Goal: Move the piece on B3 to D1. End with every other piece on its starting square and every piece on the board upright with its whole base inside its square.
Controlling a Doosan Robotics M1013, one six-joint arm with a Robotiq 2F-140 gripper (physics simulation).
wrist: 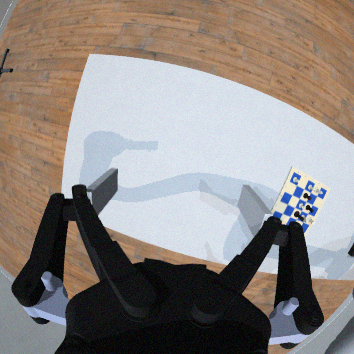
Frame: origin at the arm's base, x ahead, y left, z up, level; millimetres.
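Seen in the pictures: gripper, fingertip midpoint: (178,187).
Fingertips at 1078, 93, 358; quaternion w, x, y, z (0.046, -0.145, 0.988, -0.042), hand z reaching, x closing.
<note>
Pixels of each thing's top centre, then the offset from my fingertips to it, as dx, dy, dz. "spot": a spot on its surface instead. Level surfaces: height alone.
- small blue-and-cream chessboard, surface spot: (294,170) spot: -356, -107, -388
- white piece, middle of its top: (298,181) -373, -81, -356
- white table top, its level: dz -394
My gripper (178,187) is open and empty, with its two grey finger pads wide apart, high above the white table. The small blue-and-cream chessboard (294,170) lies at the right of the view, beyond the right finger. Several small pieces stand on it, among them a black piece (307,196), another black piece (309,208) and a white piece (296,178) near one corner. The pieces are too small to name, and the square labels cannot be read. The right finger hides part of the board's lower edge.
The white table top (190,100) spreads under the gripper and carries the arm's shadow. A wooden floor (200,35) surrounds it. A thin dark object (5,69) shows at the left edge, and another dark thing is cut off at the right edge.
</note>
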